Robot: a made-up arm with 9 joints. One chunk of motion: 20 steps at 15 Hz.
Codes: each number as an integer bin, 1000 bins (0 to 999) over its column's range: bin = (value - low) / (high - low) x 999, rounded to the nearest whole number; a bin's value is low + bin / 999 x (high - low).
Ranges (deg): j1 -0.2..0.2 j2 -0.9..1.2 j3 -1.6..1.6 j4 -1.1..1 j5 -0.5..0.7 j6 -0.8..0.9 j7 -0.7..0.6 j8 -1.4..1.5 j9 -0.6..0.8
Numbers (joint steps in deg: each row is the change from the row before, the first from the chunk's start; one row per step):
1: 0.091 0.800 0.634 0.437 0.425 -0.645 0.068 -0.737 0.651
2: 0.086 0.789 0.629 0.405 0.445 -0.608 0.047 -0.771 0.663
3: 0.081 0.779 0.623 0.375 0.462 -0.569 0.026 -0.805 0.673
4: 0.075 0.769 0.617 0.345 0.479 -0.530 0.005 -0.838 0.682
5: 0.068 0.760 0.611 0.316 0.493 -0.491 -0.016 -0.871 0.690
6: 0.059 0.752 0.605 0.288 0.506 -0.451 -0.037 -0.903 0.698
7: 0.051 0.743 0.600 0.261 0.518 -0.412 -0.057 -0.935 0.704
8: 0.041 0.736 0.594 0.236 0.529 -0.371 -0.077 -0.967 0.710
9: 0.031 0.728 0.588 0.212 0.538 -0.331 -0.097 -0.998 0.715
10: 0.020 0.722 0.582 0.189 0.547 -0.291 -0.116 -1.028 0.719
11: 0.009 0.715 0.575 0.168 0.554 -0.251 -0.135 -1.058 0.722
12: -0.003 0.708 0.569 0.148 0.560 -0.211 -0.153 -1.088 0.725
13: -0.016 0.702 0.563 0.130 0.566 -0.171 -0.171 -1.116 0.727
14: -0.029 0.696 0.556 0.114 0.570 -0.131 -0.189 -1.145 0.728
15: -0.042 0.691 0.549 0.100 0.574 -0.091 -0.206 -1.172 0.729
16: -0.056 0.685 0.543 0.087 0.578 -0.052 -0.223 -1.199 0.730
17: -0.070 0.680 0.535 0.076 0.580 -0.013 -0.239 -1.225 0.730
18: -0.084 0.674 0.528 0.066 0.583 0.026 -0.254 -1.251 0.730
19: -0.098 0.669 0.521 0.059 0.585 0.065 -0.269 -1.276 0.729
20: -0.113 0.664 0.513 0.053 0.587 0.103 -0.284 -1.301 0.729
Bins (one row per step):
1: 727 809 697 731 770 91 590 228 893
2: 714 803 696 716 787 113 574 217 901
3: 702 799 694 702 801 136 558 205 908
4: 687 794 692 687 815 159 542 194 915
5: 669 790 690 674 827 182 526 182 921
6: 647 786 688 660 837 205 509 171 926
7: 627 782 687 647 847 228 494 160 930
8: 602 778 685 636 857 252 479 149 935
9: 577 774 683 624 864 276 463 138 938
10: 549 772 681 613 872 299 449 128 941
11: 522 768 679 603 877 323 434 118 943
12: 492 765 677 594 882 346 420 107 945
13: 460 762 675 585 887 370 407 98 947
14: 427 759 673 578 891 393 393 88 948
15: 395 757 671 571 894 417 380 79 948
16: 360 754 669 565 897 440 367 69 949
17: 325 752 667 559 899 462 354 60 949
18: 290 749 664 555 902 485 343 51 949
19: 255 746 662 551 903 508 331 43 948
20: 217 744 660 548 905 531 320 34 948

